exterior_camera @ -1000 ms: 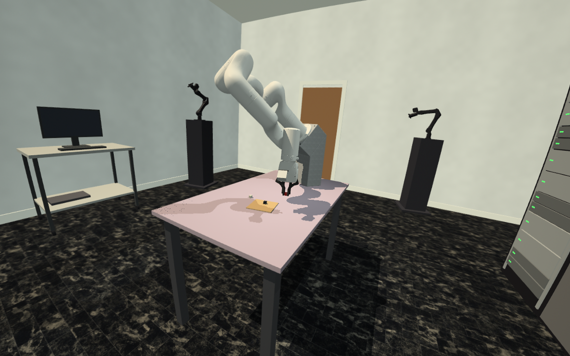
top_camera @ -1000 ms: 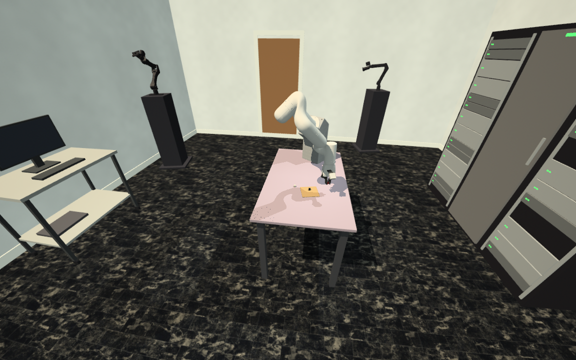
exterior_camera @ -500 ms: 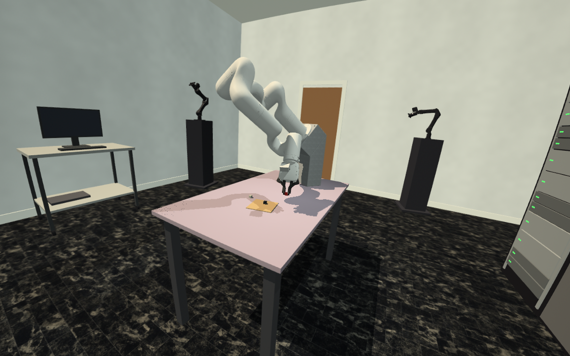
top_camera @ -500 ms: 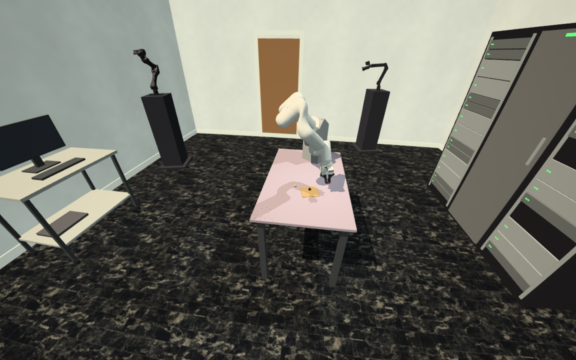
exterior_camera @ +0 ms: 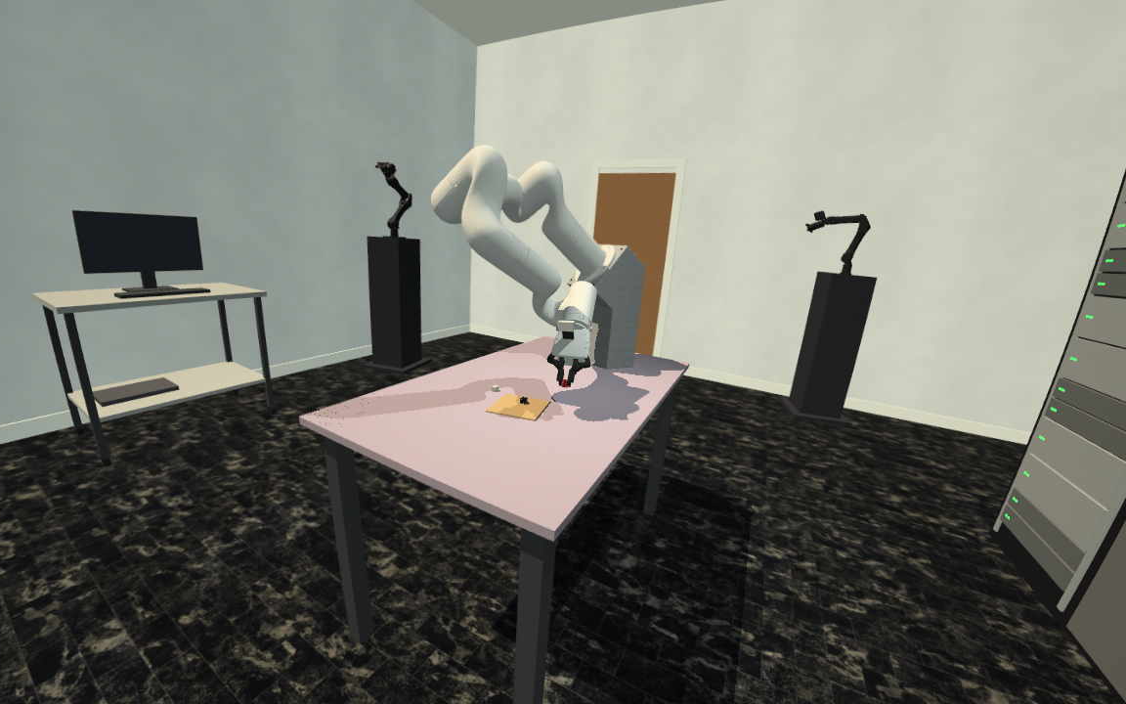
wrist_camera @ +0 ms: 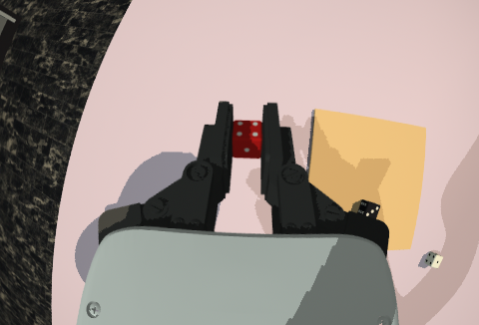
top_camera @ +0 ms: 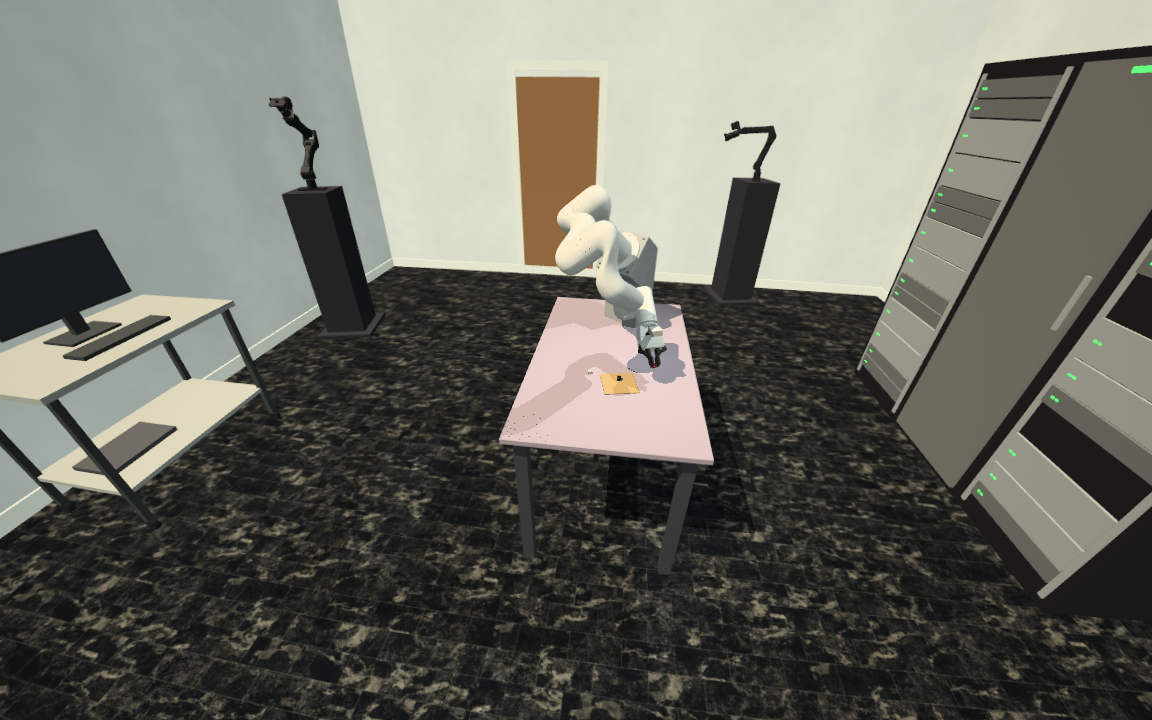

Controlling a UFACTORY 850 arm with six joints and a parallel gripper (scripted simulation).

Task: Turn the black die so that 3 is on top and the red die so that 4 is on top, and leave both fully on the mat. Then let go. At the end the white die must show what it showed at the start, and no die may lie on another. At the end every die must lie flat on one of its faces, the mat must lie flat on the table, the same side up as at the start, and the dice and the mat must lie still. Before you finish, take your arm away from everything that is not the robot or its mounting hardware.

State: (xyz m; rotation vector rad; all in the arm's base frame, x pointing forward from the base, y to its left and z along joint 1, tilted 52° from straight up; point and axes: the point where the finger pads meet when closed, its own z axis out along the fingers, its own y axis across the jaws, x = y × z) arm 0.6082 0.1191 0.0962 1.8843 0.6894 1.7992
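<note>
Now: hand 130 mm to the left of the black die, 100 mm above it and 40 mm past it. From my hand the other things lie so: mat (130 mm to the right, 110 mm below, 20 mm behind); red die (20 mm below, 10 mm ahead); white die (240 mm to the right, 110 mm below, 110 mm behind).
</note>
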